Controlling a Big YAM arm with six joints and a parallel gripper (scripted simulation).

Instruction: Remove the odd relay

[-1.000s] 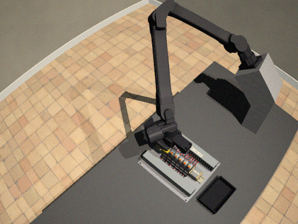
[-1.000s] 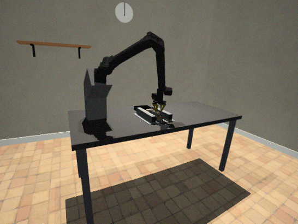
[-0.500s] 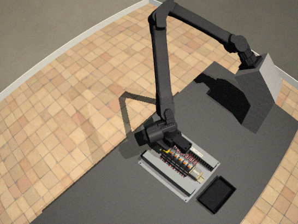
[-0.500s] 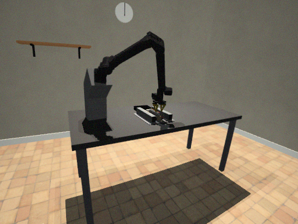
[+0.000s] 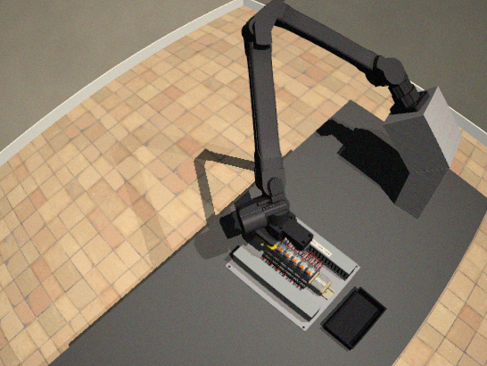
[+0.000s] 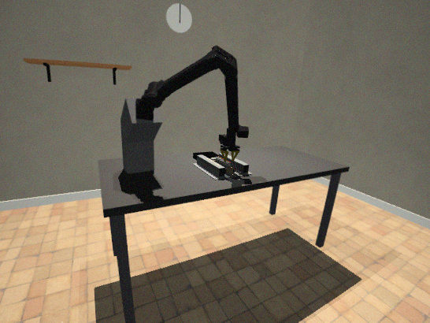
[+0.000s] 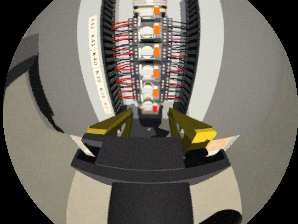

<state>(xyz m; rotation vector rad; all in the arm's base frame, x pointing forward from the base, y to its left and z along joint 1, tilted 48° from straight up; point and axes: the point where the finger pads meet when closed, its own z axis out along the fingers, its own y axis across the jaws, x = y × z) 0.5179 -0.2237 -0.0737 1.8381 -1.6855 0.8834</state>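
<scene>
The relay lies 3 cm below my hand. Also, from my hand: black tray (34 cm to the left, 7 cm below).
</scene>
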